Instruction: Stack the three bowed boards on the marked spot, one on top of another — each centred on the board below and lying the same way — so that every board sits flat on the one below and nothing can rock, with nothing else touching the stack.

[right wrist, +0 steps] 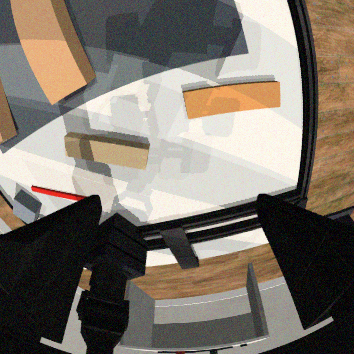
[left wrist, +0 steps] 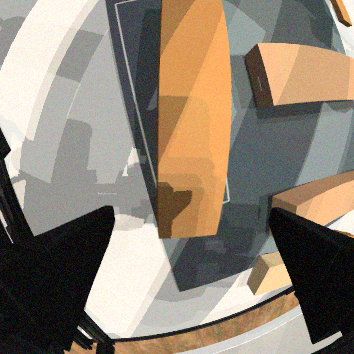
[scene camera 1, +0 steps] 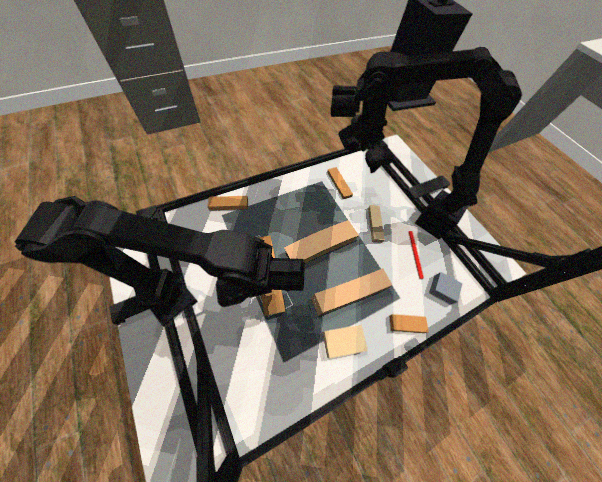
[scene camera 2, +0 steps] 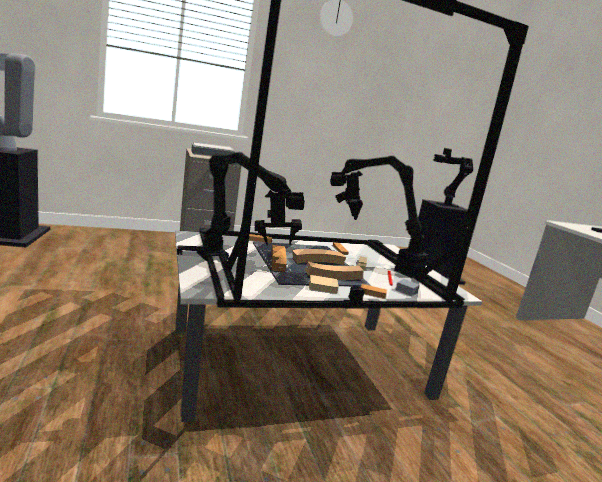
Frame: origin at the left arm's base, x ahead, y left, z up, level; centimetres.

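Seen in the pictures: left gripper, fingertip midpoint: [left wrist: 194, 215] [scene camera 2: 278, 244]; right gripper, fingertip midpoint: [right wrist: 180, 202] [scene camera 1: 367, 161] [scene camera 2: 354, 218]; left arm's base, origin of the base link: [scene camera 1: 168, 298] [scene camera 2: 213, 250]; right arm's base, origin of the base link: [right wrist: 111, 271] [scene camera 1: 450, 205] [scene camera 2: 413, 251].
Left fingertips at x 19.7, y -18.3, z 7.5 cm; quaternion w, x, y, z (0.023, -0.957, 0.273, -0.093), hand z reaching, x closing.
Observation:
Pixels of each thing's top centre, then the offset from my left fingertips to it. "spot": a spot on its surface instead. Level surfaces: height alone.
- orange bowed board, middle of its top: [left wrist: 196, 104] [scene camera 1: 267, 271] [scene camera 2: 279, 251] dx +4.4, dy +4.8, dz -4.9 cm
- thin white outline, surface spot: [left wrist: 228, 200] spot: dx +3.9, dy -6.2, dz -9.5 cm
- second bowed board, middle of its top: [left wrist: 338, 74] [right wrist: 32, 19] [scene camera 1: 322, 239] [scene camera 2: 319, 251] dx +23.5, dy +0.9, dz -4.6 cm
- dark mat, its level: dz -9.5 cm
- tan block, middle of its top: [right wrist: 102, 152] [scene camera 1: 376, 221] [scene camera 2: 362, 261] dx +44.8, dy -6.5, dz -8.1 cm
- red stick, middle of its top: [right wrist: 61, 195] [scene camera 1: 416, 253] dx +45.7, dy -23.2, dz -9.5 cm
- grey block, middle of its top: [right wrist: 22, 213] [scene camera 1: 449, 286] [scene camera 2: 408, 283] dx +41.4, dy -36.2, dz -6.5 cm
- pale block, middle of its top: [left wrist: 287, 275] [scene camera 1: 346, 340] [scene camera 2: 324, 279] dx +6.8, dy -23.1, dz -6.6 cm
An orange bowed board [scene camera 1: 273, 304] [scene camera 2: 279, 258] [left wrist: 195, 125] lies lengthwise over the thin white outline [left wrist: 228, 200] of the marked spot. Parts of the outline show on both sides of it. A second bowed board [scene camera 1: 321, 242] [scene camera 2: 319, 256] [left wrist: 305, 75] [right wrist: 50, 55] and a third [scene camera 1: 353, 292] [scene camera 2: 335, 271] [left wrist: 320, 197] lie apart, crosswise to it, on the dark mat [scene camera 1: 296, 341]. My left gripper [scene camera 2: 278, 242] [left wrist: 194, 215] is open and empty above the orange board; its fingers are hidden in scene camera 1. My right gripper [scene camera 2: 355, 218] [right wrist: 180, 202] is open, high at the right.
Small orange blocks lie at the back left [scene camera 1: 228, 202], back right [scene camera 1: 340, 182] and front [scene camera 1: 409, 323]. A tan block [scene camera 1: 375, 223], a red stick [scene camera 1: 416, 255] and a grey block [scene camera 1: 446, 288] lie right of the mat. A pale block [scene camera 1: 345, 341] lies at its front edge.

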